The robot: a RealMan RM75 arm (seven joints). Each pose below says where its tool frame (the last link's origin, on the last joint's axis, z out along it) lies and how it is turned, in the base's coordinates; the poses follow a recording.
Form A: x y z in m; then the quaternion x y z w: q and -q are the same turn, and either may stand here.
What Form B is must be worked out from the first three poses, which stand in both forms.
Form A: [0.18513 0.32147 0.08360 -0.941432 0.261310 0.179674 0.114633]
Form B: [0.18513 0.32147 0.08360 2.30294 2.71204 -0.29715]
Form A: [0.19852 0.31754 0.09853 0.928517 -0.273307 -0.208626 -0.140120]
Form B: [0.19852 0.31754 0.09853 2.26390 2.63352 -0.30517]
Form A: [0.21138 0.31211 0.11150 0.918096 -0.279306 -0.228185 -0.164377]
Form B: [0.21138 0.31211 0.11150 2.22200 2.57145 -0.32894]
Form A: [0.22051 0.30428 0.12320 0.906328 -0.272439 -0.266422 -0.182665]
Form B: [0.22051 0.30428 0.12320 2.24858 2.48374 -0.30901]
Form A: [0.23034 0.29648 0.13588 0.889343 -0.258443 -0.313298 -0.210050]
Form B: [0.23034 0.29648 0.13588 2.26817 2.36806 -0.30781]
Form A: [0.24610 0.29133 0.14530 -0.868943 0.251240 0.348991 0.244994]
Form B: [0.24610 0.29133 0.14530 2.24806 2.26058 -0.33061]
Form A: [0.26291 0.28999 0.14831 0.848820 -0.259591 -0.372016 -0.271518]
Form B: [0.26291 0.28999 0.14831 2.21432 2.18434 -0.33369]
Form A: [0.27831 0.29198 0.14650 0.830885 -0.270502 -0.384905 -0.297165]
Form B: [0.27831 0.29198 0.14650 2.16939 2.12596 -0.34273]
